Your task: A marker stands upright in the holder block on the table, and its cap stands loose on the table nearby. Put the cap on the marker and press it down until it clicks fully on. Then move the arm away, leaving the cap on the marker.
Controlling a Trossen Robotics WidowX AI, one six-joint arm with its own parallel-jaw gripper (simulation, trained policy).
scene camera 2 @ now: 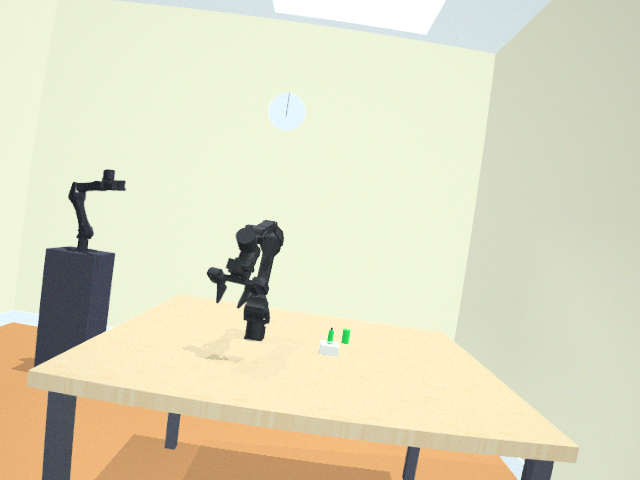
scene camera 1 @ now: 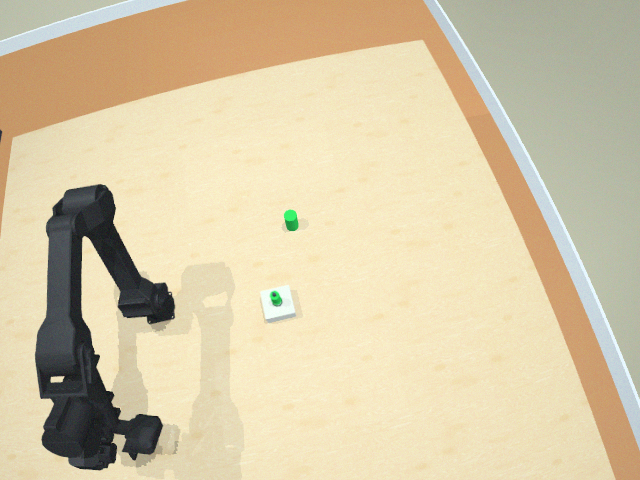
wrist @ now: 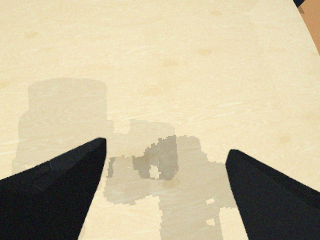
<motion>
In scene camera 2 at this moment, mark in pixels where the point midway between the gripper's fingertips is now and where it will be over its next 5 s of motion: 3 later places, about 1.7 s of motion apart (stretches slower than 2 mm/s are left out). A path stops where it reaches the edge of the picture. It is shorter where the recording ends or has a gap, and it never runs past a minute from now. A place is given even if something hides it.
My gripper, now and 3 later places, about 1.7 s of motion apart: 227, 305; 259, 311; 315, 318; 369, 325
</motion>
